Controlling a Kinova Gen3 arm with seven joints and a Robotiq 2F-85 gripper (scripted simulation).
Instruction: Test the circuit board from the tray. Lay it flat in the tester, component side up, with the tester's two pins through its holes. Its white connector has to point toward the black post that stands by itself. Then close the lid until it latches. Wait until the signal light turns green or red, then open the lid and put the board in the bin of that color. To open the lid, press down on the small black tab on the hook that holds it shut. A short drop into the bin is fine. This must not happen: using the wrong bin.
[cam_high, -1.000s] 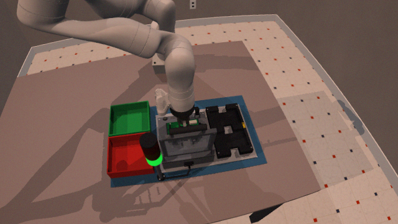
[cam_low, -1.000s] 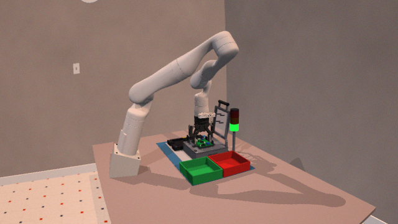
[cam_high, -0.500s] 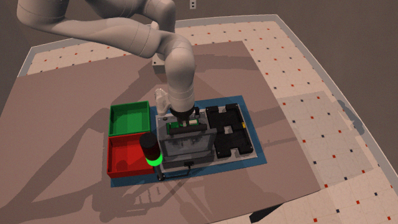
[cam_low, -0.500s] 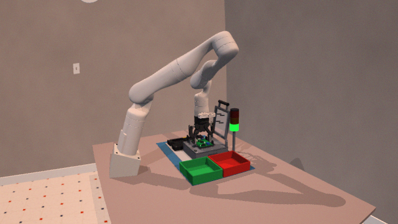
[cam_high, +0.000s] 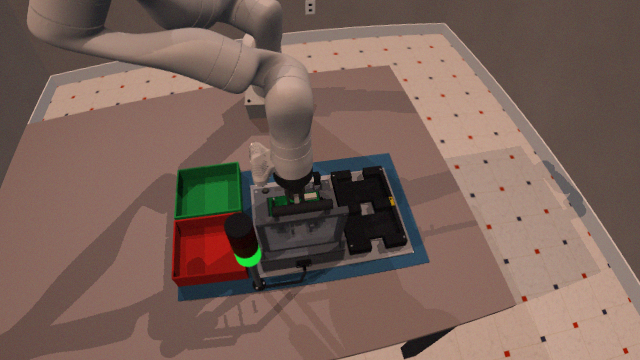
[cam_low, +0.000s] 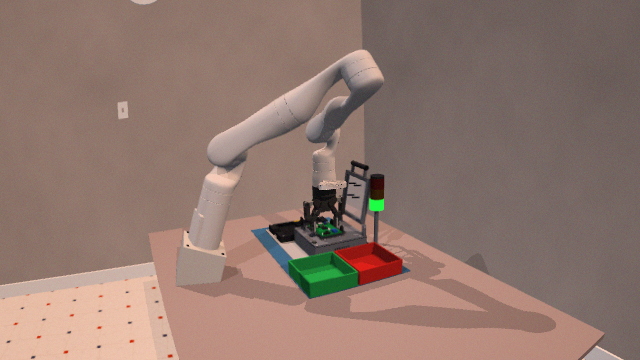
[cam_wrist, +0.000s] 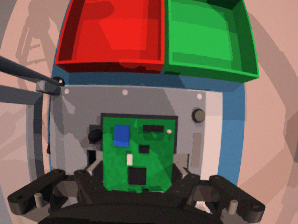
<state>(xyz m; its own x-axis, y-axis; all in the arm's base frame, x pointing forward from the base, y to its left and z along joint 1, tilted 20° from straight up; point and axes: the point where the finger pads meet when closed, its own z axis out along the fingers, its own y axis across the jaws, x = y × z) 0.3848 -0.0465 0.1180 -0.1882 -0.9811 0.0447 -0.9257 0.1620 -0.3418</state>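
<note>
Now: hand 10 mm above the green circuit board. Also, from my hand: green bin: 140 mm behind, 180 mm to the right, 70 mm below; red bin: 200 mm to the right, 70 mm below; tester lid: 110 mm ahead, 20 mm to the right, 100 mm above.
</note>
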